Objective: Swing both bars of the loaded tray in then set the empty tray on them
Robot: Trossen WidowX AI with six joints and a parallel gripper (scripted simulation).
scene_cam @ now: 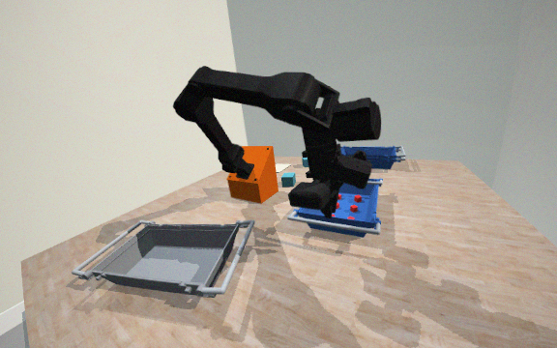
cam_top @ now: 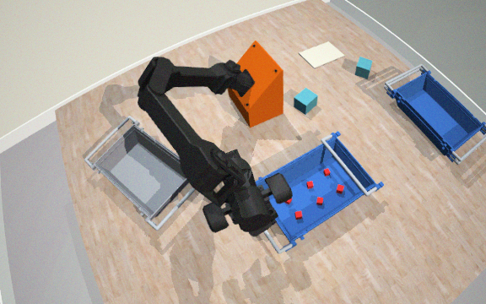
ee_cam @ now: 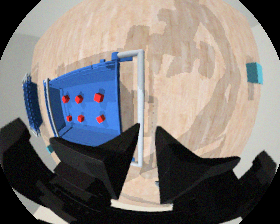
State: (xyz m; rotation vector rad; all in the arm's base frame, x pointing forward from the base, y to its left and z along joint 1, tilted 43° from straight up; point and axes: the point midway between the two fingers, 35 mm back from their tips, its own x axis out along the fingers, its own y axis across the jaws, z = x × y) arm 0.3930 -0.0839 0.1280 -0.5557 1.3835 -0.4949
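Right now the grey tray is 29 cm behind my gripper tip, 23 cm to the right of it and 5 cm below it. Also, from my gripper tip: cream sheet (52 cm behind, 51 cm to the left, 9 cm below).
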